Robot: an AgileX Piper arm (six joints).
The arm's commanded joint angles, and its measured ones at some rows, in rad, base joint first. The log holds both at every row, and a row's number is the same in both.
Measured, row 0:
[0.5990 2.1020 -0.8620 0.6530 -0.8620 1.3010]
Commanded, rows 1 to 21:
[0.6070 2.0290 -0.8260 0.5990 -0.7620 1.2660]
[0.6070 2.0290 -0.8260 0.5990 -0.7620 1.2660]
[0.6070 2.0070 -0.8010 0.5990 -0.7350 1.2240]
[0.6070 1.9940 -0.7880 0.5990 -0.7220 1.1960]
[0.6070 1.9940 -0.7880 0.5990 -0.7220 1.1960]
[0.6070 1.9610 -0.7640 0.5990 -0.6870 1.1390]
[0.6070 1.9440 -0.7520 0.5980 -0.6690 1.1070]
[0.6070 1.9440 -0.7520 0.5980 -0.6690 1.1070]
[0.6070 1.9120 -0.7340 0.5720 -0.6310 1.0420]
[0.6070 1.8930 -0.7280 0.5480 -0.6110 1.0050]
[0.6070 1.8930 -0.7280 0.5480 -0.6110 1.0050]
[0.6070 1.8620 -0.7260 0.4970 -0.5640 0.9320]
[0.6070 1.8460 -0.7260 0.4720 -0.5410 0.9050]
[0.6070 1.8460 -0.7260 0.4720 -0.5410 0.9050]
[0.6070 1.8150 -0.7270 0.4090 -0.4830 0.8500]
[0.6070 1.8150 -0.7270 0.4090 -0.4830 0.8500]
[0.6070 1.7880 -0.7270 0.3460 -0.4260 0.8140]
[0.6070 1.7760 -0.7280 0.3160 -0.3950 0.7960]
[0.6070 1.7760 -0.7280 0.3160 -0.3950 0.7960]
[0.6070 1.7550 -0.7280 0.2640 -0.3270 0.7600]
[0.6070 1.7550 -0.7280 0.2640 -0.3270 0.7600]
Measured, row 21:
[0.6050 1.7910 -0.7290 0.3570 -0.4250 0.8290]
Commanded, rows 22 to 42:
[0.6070 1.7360 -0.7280 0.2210 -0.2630 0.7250]
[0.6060 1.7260 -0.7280 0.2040 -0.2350 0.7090]
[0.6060 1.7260 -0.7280 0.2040 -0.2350 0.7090]
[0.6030 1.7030 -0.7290 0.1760 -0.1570 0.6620]
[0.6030 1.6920 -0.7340 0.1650 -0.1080 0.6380]
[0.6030 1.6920 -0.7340 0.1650 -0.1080 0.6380]
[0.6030 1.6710 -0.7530 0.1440 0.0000 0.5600]
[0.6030 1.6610 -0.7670 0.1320 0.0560 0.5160]
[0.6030 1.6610 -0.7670 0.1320 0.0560 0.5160]
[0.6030 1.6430 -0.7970 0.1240 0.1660 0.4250]
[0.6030 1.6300 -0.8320 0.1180 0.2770 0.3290]
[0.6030 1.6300 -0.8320 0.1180 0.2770 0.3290]
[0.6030 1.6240 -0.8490 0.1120 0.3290 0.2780]
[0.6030 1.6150 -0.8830 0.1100 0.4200 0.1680]
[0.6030 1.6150 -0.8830 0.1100 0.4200 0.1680]
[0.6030 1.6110 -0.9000 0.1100 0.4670 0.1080]
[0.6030 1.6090 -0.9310 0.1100 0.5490 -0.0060]
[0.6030 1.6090 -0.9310 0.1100 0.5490 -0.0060]
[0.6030 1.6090 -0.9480 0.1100 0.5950 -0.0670]
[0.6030 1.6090 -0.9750 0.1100 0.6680 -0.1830]
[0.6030 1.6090 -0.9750 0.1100 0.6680 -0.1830]
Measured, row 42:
[0.6050 1.6150 -0.9410 0.1190 0.5510 -0.0090]
